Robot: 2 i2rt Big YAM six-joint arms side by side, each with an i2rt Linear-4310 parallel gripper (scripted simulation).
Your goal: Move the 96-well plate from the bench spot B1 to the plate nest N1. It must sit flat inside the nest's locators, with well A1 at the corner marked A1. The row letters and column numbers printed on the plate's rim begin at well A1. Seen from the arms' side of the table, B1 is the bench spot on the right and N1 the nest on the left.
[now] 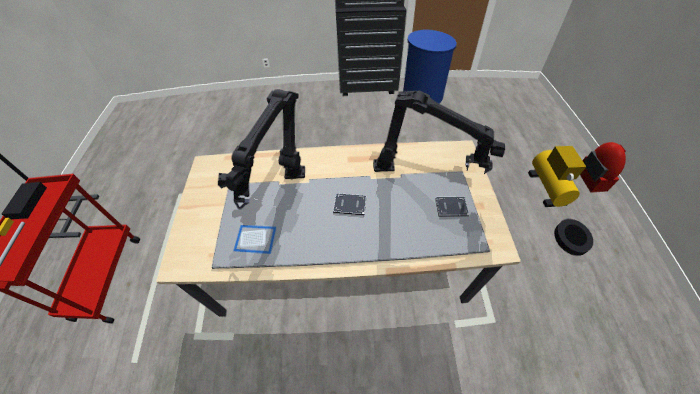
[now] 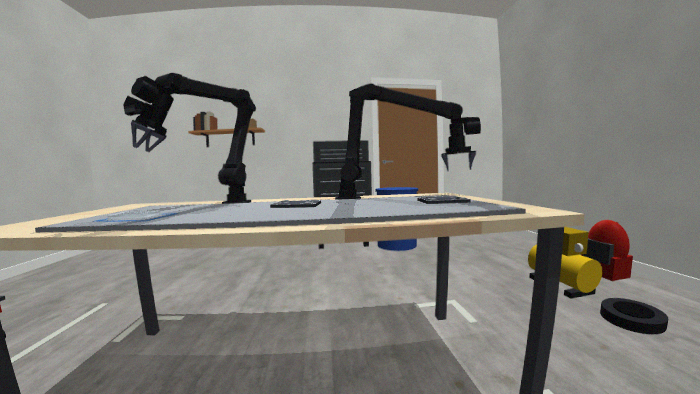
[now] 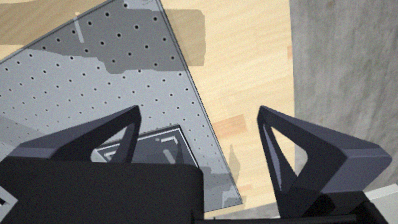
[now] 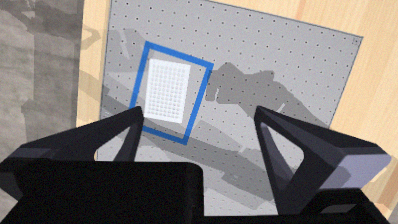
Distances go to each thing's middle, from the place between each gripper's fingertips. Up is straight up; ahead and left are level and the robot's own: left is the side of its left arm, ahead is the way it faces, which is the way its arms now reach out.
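White 96-well plate point(image 4: 174, 75): 8 cm ahead of my right hand point(image 2: 141, 149), 1 cm to the left, 22 cm below.
From my left hand, white 96-well plate 230 mm ahead, 1200 mm to the right, 120 mm below.
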